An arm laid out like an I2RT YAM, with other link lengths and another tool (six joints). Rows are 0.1 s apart.
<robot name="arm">
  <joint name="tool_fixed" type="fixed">
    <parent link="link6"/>
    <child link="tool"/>
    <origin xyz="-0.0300 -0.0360 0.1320" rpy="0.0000 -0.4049 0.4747"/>
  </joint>
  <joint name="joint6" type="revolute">
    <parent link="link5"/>
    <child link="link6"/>
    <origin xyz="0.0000 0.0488 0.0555" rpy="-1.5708 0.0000 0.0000"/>
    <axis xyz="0 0 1"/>
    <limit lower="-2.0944" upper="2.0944"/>
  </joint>
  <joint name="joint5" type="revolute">
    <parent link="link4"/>
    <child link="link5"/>
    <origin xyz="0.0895 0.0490 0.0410" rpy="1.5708 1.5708 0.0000"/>
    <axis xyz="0 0 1"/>
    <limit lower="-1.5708" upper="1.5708"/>
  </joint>
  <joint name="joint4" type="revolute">
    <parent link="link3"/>
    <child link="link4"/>
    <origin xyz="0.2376 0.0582 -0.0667"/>
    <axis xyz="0 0 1"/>
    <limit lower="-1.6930" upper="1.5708"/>
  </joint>
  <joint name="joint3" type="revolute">
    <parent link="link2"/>
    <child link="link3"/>
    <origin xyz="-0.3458 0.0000 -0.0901" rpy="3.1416 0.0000 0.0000"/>
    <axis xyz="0 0 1"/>
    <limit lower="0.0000" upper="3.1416"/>
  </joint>
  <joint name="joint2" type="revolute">
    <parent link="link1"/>
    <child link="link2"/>
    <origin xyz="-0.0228 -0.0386 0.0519" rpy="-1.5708 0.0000 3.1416"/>
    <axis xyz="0 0 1"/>
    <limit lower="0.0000" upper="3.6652"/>
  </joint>
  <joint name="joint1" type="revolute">
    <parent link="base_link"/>
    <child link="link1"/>
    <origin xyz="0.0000 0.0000 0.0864" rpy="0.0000 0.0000 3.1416"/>
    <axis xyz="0 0 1"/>
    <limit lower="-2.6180" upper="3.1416"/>
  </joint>
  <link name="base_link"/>
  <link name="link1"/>
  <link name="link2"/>
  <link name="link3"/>
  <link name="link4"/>
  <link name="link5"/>
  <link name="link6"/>
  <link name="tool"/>
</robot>
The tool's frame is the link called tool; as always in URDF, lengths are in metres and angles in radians.
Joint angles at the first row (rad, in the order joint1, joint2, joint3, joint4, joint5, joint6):
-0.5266 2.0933 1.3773 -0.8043 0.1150 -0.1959
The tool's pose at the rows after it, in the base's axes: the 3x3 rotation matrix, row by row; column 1 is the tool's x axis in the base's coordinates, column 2 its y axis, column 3 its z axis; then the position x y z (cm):
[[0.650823 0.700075 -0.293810], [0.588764 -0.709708 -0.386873], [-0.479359 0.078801 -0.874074]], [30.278 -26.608 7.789]
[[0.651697 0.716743 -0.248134], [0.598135 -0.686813 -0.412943], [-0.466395 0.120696 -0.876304]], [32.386 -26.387 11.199]
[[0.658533 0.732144 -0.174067], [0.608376 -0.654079 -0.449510], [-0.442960 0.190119 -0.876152]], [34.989 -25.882 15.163]
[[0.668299 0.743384 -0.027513], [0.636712 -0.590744 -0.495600], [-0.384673 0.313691 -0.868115]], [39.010 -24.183 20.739]
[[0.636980 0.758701 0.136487], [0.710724 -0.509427 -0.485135], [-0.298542 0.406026 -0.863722]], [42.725 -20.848 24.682]
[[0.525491 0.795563 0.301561], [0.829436 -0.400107 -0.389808], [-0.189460 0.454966 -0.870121]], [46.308 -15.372 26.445]
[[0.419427 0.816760 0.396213], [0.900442 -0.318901 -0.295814], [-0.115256 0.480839 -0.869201]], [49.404 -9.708 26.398]
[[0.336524 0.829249 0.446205], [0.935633 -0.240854 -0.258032], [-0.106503 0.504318 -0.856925]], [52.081 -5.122 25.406]
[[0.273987 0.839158 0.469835], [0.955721 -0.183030 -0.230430], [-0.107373 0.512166 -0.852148]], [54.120 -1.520 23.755]
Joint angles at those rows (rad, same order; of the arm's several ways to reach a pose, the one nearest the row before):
-0.5144 2.0827 1.4414 -0.8803 0.1146 -0.1959
-0.4847 2.0582 1.5505 -0.9699 0.1143 -0.1955
-0.4461 2.0300 1.6695 -1.0439 0.1139 -0.1951
-0.3786 1.9881 1.8183 -1.0981 0.1024 -0.1955
-0.3042 1.9553 1.9099 -1.1038 0.0456 -0.2127
-0.2169 1.9362 1.9373 -1.0702 -0.0734 -0.2527
-0.1204 1.9476 1.9366 -1.0115 -0.1463 -0.2520
-0.0273 1.9823 1.9354 -0.9478 -0.1467 -0.2523
0.0418 2.0273 1.9346 -0.8936 -0.1425 -0.2527

